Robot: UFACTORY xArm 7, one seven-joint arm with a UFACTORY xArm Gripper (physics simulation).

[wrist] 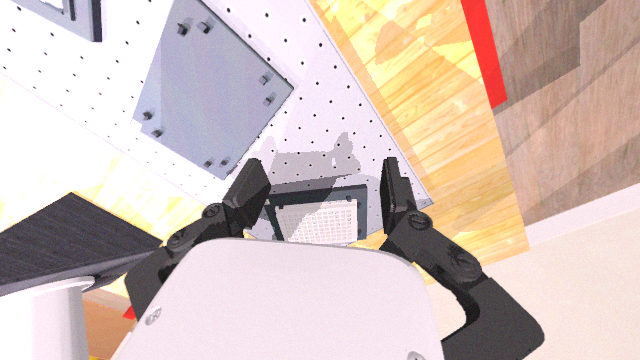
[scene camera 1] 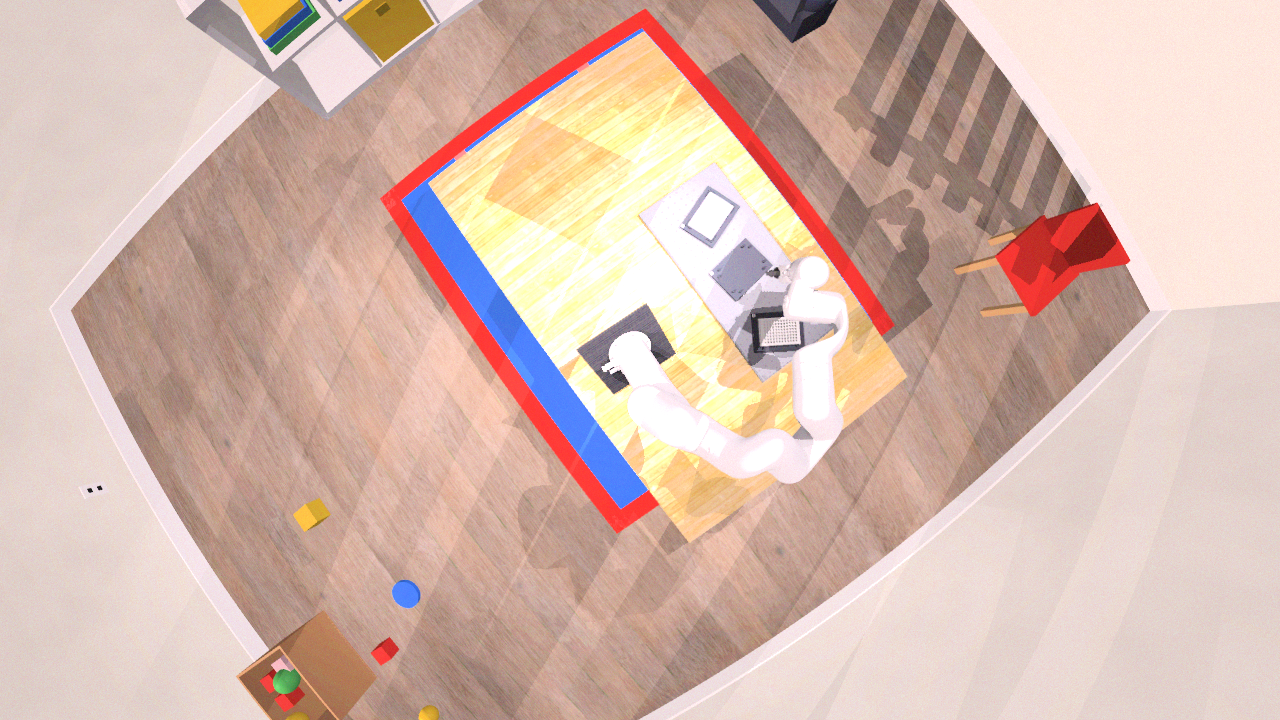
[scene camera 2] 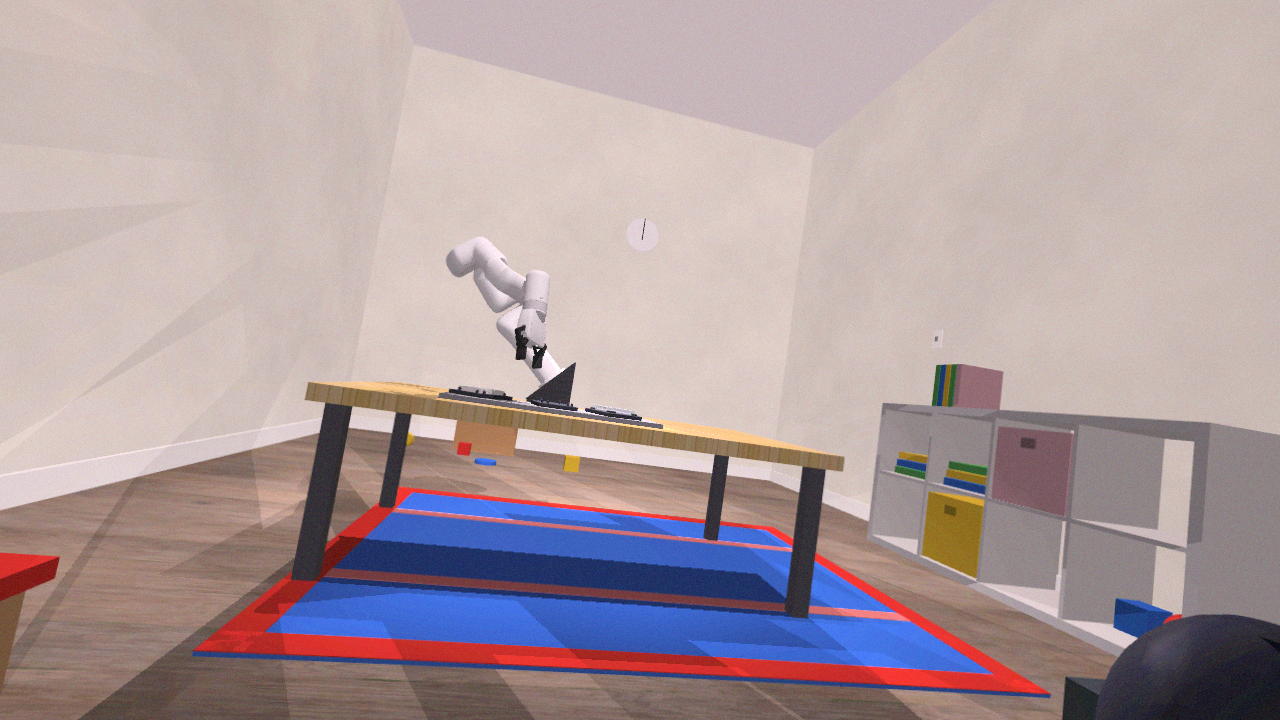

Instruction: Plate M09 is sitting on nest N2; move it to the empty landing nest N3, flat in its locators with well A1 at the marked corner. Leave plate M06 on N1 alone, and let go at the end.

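A pale welled plate (scene camera 1: 780, 332) (wrist: 320, 221) sits in a dark-framed nest (scene camera 1: 757, 333) (wrist: 362, 212) at one end of the board. The middle nest (scene camera 1: 742, 268) (wrist: 215, 95), a grey slab with upright locator pins, holds no plate. At the other end a white plate (scene camera 1: 711, 214) sits in a grey-framed nest (scene camera 1: 687, 223) (wrist: 95, 20). I cannot read any labels, so I cannot tell which plate is M09 or see the marked corner. My gripper (scene camera 1: 773, 272) (scene camera 2: 529, 358) (wrist: 320, 172) is open and empty, above the board. In the wrist view the welled plate shows beyond and below its fingertips.
The nests stand on a pale perforated board (scene camera 1: 666, 207) (wrist: 320, 110) on a wooden table (scene camera 1: 572, 268) (scene camera 2: 733, 440). A dark slab (scene camera 1: 648, 322) (wrist: 70, 235) lies under the arm's base. The raised arm (scene camera 1: 814, 385) (scene camera 2: 487, 264) arches over the table's near end.
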